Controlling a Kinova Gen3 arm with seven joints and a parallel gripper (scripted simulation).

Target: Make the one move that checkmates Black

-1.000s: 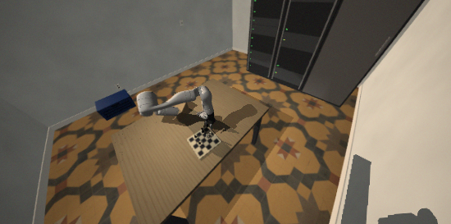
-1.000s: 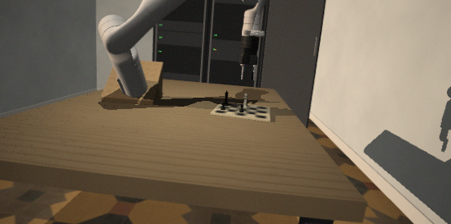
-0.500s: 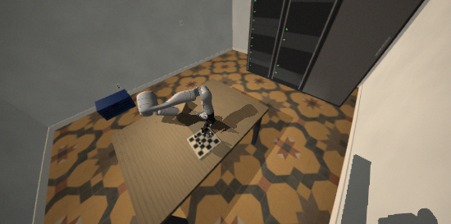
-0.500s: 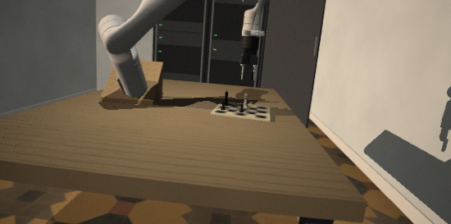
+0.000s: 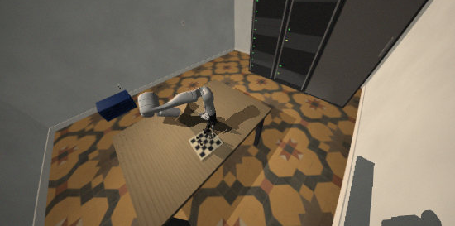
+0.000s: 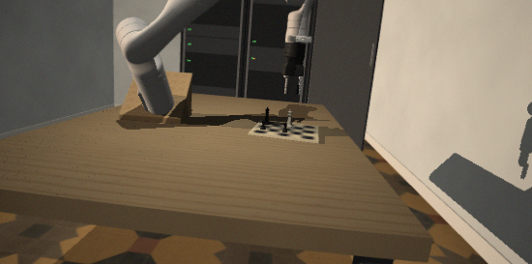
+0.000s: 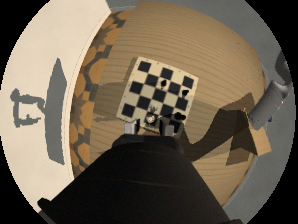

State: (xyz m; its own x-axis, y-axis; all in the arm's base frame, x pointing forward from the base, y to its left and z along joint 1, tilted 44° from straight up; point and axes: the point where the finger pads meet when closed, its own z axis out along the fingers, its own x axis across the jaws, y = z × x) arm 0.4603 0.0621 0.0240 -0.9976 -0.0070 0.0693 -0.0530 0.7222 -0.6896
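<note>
Now: the white piece 10 mm behind my hand, 40 mm to the right of it and 100 mm below it. Also, from my hand: tall black piece (90 mm behind, 20 mm to the right, 100 mm below); chessboard (20 mm behind, 70 mm to the right, 130 mm below).
</note>
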